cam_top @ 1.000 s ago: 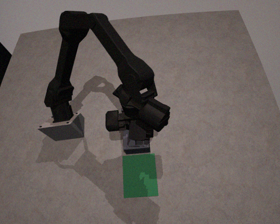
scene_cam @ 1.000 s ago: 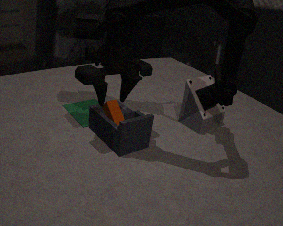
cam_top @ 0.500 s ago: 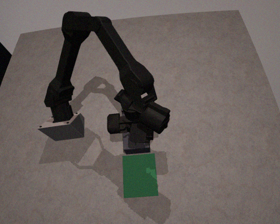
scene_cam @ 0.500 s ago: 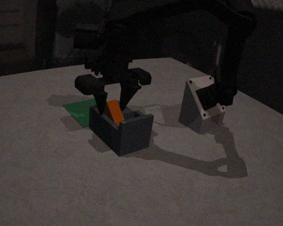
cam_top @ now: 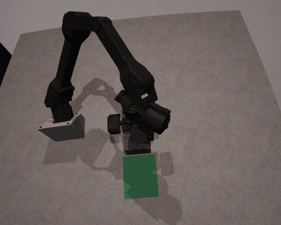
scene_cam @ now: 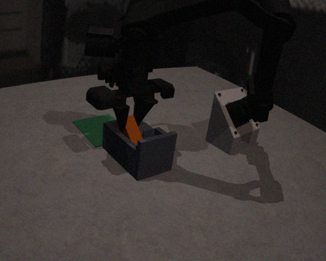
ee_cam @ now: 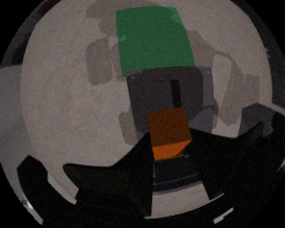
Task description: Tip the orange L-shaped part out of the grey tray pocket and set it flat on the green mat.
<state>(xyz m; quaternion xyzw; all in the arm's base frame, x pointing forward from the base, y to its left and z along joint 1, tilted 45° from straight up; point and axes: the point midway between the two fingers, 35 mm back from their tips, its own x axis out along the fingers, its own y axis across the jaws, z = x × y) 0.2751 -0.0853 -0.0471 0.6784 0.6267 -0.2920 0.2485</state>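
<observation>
Right now the green mat is 30 mm behind my gripper tip, 140 mm to the right of it and 80 mm below it. Round my gripper tip: orange L-shaped part 10 mm behind, 40 mm to the left, 30 mm below.
</observation>
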